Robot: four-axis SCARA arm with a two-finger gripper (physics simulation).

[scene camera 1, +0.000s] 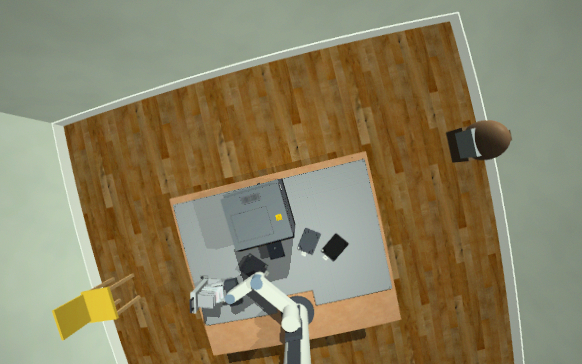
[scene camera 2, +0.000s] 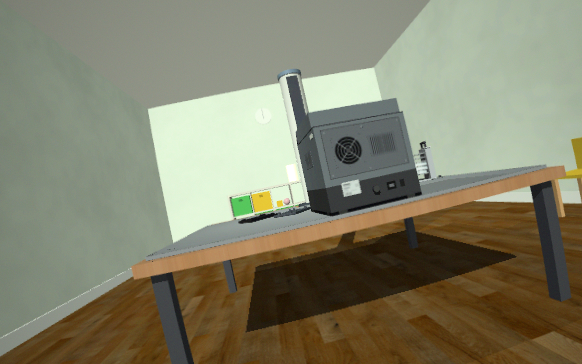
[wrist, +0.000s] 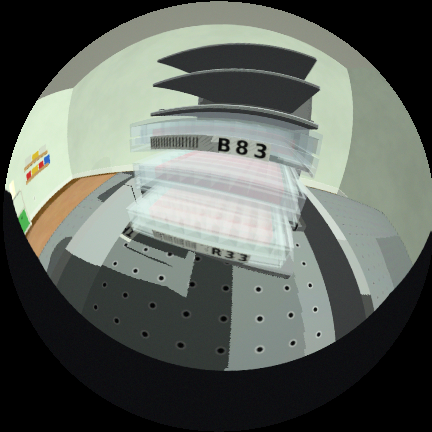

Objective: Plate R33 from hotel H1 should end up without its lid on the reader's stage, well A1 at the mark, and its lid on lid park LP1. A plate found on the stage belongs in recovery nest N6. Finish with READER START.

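Frame: origin at the arm's base, x ahead, y left, z up, level; metres.
Where they show: gripper, fingertip midpoint: (wrist: 222,178).
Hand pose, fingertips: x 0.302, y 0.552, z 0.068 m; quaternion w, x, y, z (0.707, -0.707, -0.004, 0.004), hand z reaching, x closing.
Things, the pixels of their top centre, and the offset from my fingertips. "pt": a spot on its surface instead.
- Plate R33 at its top centre: (wrist: 225,174) dy -0.004, dx +0.002, dz +0.006 m
- unlabelled-looking plate at its top centre: (wrist: 236,147) dy +0.004, dx +0.008, dz +0.027 m
- plate B83 at its top centre: (wrist: 238,122) dy +0.004, dx +0.008, dz +0.048 m
- H1 tag at its top centre: (wrist: 126,229) dy -0.020, dx -0.100, dz -0.055 m
- reader at its top centre: (scene camera 2: 340,116) (scene camera 1: 256,218) dy -0.522, dx +0.520, dz +0.294 m
- small black piece at a spot on its surface: (scene camera 1: 275,249) pt dy -0.534, dx +0.252, dz +0.070 m
- grey holder at its top centre: (scene camera 2: 292,209) (scene camera 1: 309,241) dy -0.760, dx +0.217, dz -0.035 m
- black holder at its top centre: (scene camera 2: 257,215) (scene camera 1: 335,247) dy -0.932, dx +0.132, dz -0.037 m
- dark holder at its top centre: (scene camera 1: 252,270) dy -0.327, dx +0.121, dz +0.015 m
Plate R33 (wrist: 212,220) lies lowest of three clear lidded plates in the hotel (scene camera 1: 194,299) (scene camera 2: 428,162) (wrist: 240,87), its label facing the wrist camera. An unlabelled-looking plate (wrist: 215,175) is above it, and plate B83 (wrist: 225,142) is on top. My gripper (wrist: 222,178) is open at the hotel's front, its fingers to either side of the lower plates and holding nothing. The H1 tag (wrist: 128,233) is partly covered. The reader (scene camera 1: 257,215) (scene camera 2: 360,150) stands at the table's back. A small black piece (scene camera 1: 275,249) is at its front; whether it is the stage I cannot tell.
A grey holder (scene camera 1: 309,241) and a black holder (scene camera 1: 335,247) are right of the reader's front. Another dark holder (scene camera 1: 251,264) is near the arm's elbow (scene camera 1: 257,281). Their labels are unreadable. Dark empty shelves (wrist: 255,55) are above B83. The arm column (scene camera 2: 296,100) is beyond the reader.
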